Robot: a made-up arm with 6 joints. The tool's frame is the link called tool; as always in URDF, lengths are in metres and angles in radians. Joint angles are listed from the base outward. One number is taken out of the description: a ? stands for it. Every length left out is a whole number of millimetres.
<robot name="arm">
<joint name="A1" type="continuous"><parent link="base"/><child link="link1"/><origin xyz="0.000 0.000 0.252" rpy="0.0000 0.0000 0.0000"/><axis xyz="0 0 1"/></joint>
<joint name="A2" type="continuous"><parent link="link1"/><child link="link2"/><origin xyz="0.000 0.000 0.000" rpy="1.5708 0.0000 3.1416"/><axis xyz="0 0 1"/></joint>
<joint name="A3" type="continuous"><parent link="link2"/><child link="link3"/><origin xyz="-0.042 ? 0.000" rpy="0.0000 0.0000 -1.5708"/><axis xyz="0 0 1"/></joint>
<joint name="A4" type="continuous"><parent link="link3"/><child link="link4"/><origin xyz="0.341 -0.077 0.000" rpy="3.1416 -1.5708 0.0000"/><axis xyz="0 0 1"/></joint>
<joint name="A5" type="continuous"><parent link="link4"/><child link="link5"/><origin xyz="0.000 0.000 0.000" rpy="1.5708 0.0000 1.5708"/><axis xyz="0 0 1"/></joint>
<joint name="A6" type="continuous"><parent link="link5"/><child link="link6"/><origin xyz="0.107 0.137 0.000" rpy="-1.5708 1.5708 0.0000"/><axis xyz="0 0 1"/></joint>
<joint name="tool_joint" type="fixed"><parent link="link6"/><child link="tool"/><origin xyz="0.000 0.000 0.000" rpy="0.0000 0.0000 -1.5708"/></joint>
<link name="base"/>
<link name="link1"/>
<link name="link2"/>
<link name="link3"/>
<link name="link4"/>
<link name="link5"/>
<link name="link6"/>
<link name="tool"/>
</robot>
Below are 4 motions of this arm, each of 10 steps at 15 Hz.
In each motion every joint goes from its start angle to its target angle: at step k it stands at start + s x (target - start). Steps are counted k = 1, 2, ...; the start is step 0. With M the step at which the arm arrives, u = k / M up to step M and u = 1 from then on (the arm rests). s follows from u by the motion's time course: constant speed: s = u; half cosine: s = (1 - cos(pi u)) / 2; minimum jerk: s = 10 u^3 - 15 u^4 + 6 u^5.
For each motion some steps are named. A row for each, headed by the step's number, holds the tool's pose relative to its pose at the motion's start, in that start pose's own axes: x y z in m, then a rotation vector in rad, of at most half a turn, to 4 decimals.
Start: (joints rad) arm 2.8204 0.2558 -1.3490 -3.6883 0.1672 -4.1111
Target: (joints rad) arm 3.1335 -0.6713 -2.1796 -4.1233 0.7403 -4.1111
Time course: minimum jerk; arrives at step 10
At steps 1, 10:
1: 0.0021 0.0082 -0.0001 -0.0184 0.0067 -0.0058
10: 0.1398 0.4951 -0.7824 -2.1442 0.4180 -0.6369

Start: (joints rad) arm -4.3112 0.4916 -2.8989 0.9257 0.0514 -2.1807
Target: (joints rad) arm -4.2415 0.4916 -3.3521 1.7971 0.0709 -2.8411
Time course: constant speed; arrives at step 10
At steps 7, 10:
7: 0.0237 0.0826 -0.0478 -0.3025 0.1794 0.1690
10: 0.0405 0.1114 -0.0708 -0.4343 0.2628 0.2413

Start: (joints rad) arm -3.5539 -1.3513 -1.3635 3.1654 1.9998 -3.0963
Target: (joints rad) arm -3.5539 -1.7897 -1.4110 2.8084 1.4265 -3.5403
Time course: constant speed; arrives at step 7
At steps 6, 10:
6: 0.0718 -0.0460 0.1487 0.3134 -0.0284 -0.3755
10: 0.0897 -0.0502 0.1692 0.3663 -0.0213 -0.4637

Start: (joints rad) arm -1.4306 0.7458 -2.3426 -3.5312 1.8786 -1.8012
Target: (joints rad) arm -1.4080 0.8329 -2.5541 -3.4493 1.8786 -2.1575
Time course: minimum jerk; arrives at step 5
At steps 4, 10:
4: 0.0149 -0.0072 0.0363 0.0819 0.1098 -0.3784
10: 0.0159 -0.0079 0.0385 0.0858 0.1176 -0.4014

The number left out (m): 0.224
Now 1 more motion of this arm.
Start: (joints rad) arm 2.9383 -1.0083 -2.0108 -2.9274 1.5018 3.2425
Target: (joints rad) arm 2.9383 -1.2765 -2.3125 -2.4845 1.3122 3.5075
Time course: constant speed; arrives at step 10
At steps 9, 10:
9: 0.1820 -0.0276 0.1918 -0.2784 0.3771 0.4976
10: 0.2064 -0.0316 0.2079 -0.2979 0.4186 0.5665

